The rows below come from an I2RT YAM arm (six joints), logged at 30 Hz.
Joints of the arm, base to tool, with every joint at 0 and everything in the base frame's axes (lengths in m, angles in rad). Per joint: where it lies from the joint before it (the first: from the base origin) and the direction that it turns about. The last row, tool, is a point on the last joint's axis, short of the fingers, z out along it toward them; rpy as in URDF.
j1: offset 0 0 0.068 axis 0 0 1
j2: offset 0.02 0.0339 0.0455 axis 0 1 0
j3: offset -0.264 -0.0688 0 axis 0 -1 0
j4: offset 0.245 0.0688 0.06 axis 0 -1 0
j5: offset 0.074 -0.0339 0.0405 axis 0 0 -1
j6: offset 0.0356 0 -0.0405 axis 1 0 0
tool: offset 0 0 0 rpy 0 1.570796 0
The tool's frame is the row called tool.
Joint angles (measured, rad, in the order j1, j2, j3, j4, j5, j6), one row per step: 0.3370 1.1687 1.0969 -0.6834 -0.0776 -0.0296; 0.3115 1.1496 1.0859 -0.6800 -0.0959 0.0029; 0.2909 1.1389 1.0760 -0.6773 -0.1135 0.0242; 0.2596 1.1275 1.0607 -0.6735 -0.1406 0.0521; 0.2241 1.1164 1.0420 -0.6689 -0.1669 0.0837; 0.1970 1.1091 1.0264 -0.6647 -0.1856 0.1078; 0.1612 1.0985 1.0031 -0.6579 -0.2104 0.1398; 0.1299 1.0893 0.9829 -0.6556 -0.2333 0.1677; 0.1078 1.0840 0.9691 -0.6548 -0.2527 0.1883; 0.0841 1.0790 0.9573 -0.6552 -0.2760 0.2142; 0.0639 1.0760 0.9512 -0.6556 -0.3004 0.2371
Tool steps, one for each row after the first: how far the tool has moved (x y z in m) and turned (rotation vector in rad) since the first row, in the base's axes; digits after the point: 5 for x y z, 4 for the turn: -0.00210 -0.00656 0.00096 0.0371 0.0033 -0.0342; -0.00303 -0.01137 0.00031 0.0636 0.0103 -0.0562; -0.00369 -0.01827 -0.00186 0.0996 0.0244 -0.0864; -0.00430 -0.02605 -0.00516 0.1371 0.0415 -0.1240; -0.00469 -0.03190 -0.00833 0.1645 0.0556 -0.1539; -0.00567 -0.03957 -0.01311 0.2012 0.0744 -0.1935; -0.00704 -0.04617 -0.01754 0.2335 0.0940 -0.2276; -0.00799 -0.05062 -0.02080 0.2589 0.1102 -0.2502; -0.00899 -0.05524 -0.02353 0.2907 0.1283 -0.2752; -0.00956 -0.05896 -0.02478 0.3221 0.1424 -0.2933
